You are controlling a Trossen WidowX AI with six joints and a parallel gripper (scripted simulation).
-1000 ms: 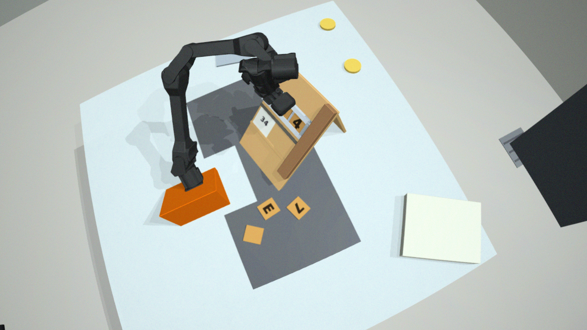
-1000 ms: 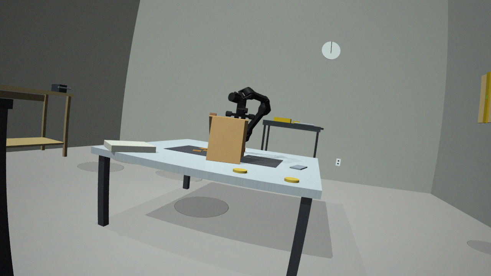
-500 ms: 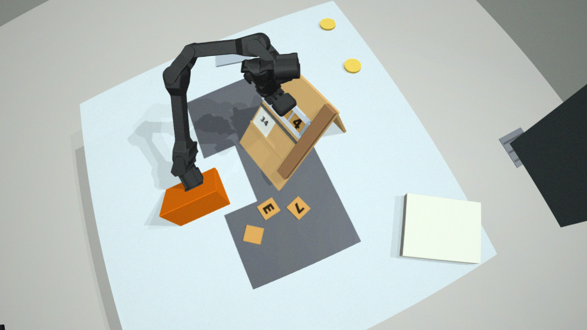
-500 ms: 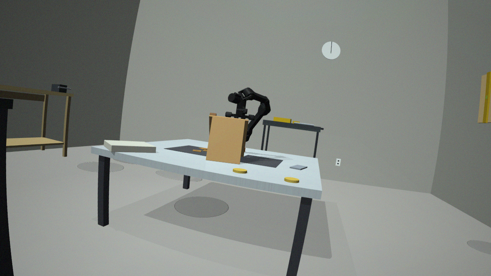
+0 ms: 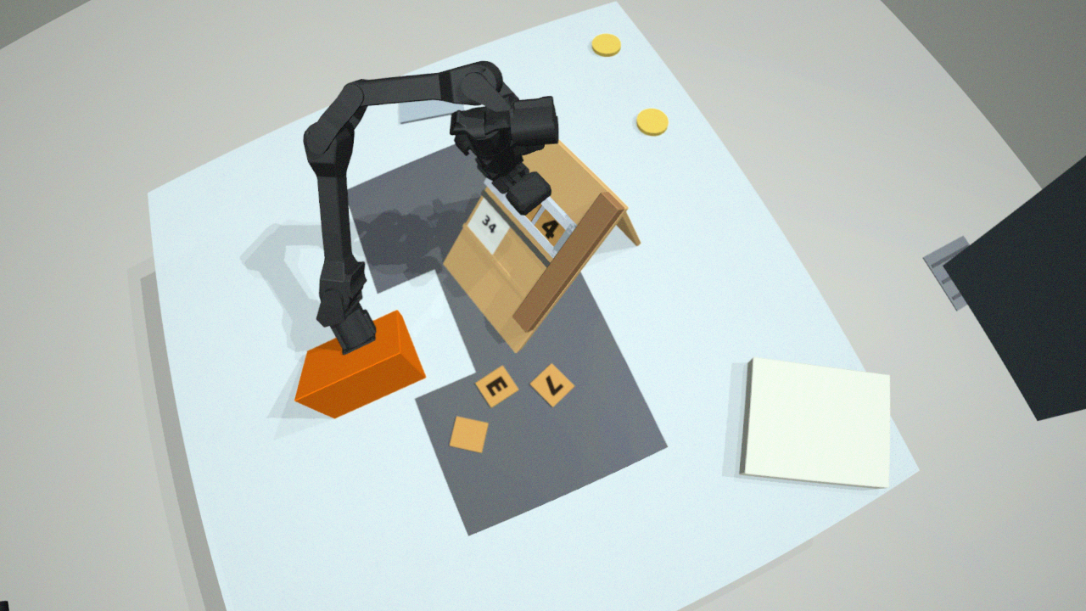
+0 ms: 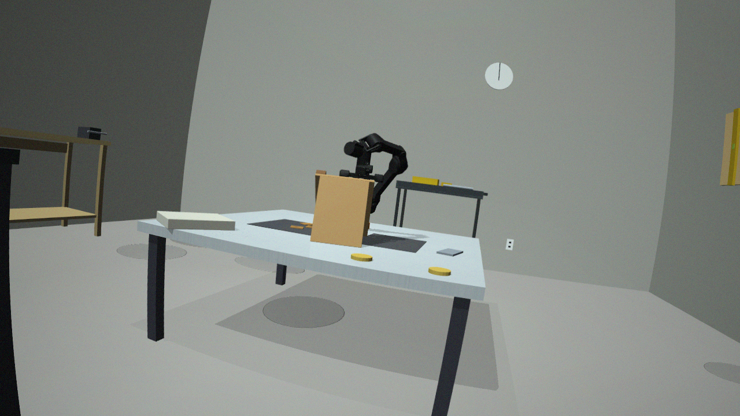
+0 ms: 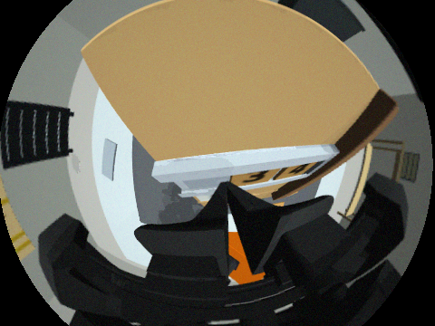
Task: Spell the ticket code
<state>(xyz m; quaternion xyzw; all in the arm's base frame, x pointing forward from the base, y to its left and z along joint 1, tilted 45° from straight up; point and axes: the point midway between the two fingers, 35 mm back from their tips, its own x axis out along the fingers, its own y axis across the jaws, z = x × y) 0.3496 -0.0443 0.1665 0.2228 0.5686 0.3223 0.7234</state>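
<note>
Right now my gripper tip is 1 cm short of the tile marked 3, 3 cm to the left of it and 1 cm above it. The rest, counted from my gripper tip: white ticket: 5 cm behind, 8 cm below; then tile marked 4: 3 cm ahead, 10 cm to the right, 1 cm below; then blank tile: 25 cm behind, 31 cm to the right, 18 cm below.
</note>
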